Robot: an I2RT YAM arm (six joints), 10 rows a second.
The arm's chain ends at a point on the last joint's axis. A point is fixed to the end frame.
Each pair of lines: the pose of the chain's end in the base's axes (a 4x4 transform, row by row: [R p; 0 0 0 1], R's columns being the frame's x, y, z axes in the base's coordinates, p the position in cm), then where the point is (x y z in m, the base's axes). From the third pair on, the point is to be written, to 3 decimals.
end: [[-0.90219, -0.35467, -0.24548, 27.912], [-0.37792, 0.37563, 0.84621, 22.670], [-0.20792, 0.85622, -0.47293, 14.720], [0, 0, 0, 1]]
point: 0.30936 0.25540 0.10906
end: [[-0.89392, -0.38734, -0.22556, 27.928], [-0.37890, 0.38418, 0.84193, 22.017], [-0.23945, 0.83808, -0.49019, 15.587], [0, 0, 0, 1]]
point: 0.31103 0.24847 0.11867
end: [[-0.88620, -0.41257, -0.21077, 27.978], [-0.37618, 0.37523, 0.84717, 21.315], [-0.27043, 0.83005, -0.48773, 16.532], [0, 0, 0, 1]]
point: 0.313 0.242 0.129
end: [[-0.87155, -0.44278, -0.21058, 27.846], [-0.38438, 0.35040, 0.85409, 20.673], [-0.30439, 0.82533, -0.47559, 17.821], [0, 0, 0, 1]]
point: 0.312 0.237 0.144
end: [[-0.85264, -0.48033, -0.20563, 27.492], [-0.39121, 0.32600, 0.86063, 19.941], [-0.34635, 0.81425, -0.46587, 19.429], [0, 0, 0, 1]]
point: 0.309 0.231 0.162
